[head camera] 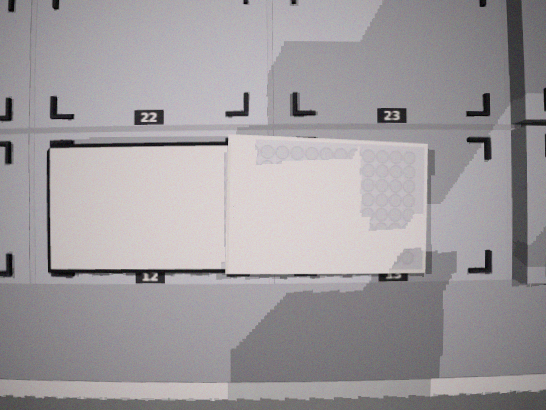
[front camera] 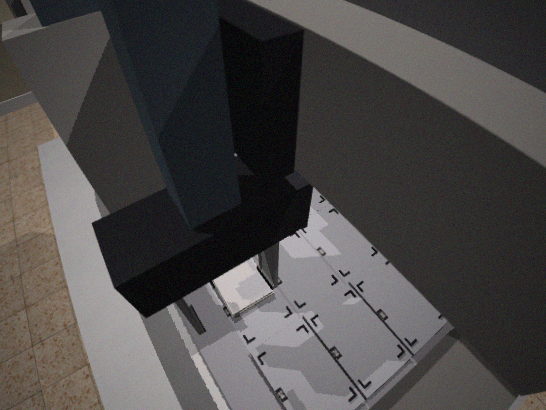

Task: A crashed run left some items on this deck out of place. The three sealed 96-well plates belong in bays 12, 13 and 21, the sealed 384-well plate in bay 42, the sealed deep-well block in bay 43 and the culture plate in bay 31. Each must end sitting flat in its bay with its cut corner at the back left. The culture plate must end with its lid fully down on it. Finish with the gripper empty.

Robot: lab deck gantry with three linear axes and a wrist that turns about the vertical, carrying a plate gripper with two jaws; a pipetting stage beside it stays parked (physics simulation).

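Frame: origin at the robot's base, x ahead, y left, z up, level; centimetres.
Seen in the pictures: gripper, between the fingertips: (front camera: 232, 298).
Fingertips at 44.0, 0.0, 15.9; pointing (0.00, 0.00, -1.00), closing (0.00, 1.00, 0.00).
A point is followed by its place in that frame, as x, y, z.
A sealed 96-well plate (head camera: 300, 215) @(32.7, 3.8, 2.4) (front camera: 245, 287) @(37.9, 4.4, 1.8) lies across the line between bays 12 and 13. It is tilted, with its left end raised over the right end of the neighbouring plate. Round wells show through its seal in the shaded patches. The neighbouring pale sealed plate (head camera: 135, 207) @(22.4, 4.3, 1.4) sits in bay 12; its wells are washed out. Cut corners cannot be made out. My gripper (front camera: 237, 309) @(44.0, 0.0, 15.9) is open and empty, its jaws apart on the front and back sides of the tilted plate. The jaws do not show in the head view. The other listed items do not show.
Bay 22's label (head camera: 149, 117) @(22.8, 10.4, 0.0) and bay 23's label (head camera: 391, 115) @(39.2, 10.4, 0.0) lie behind the two plates. A dark groove (head camera: 518, 175) @(47.6, 6.3, 0.6) runs right of bay 13. The black gripper body (front camera: 200, 255) @(47.0, -2.2, 33.8) hides part of the deck. A large grey panel (front camera: 400, 175) stands at the right.
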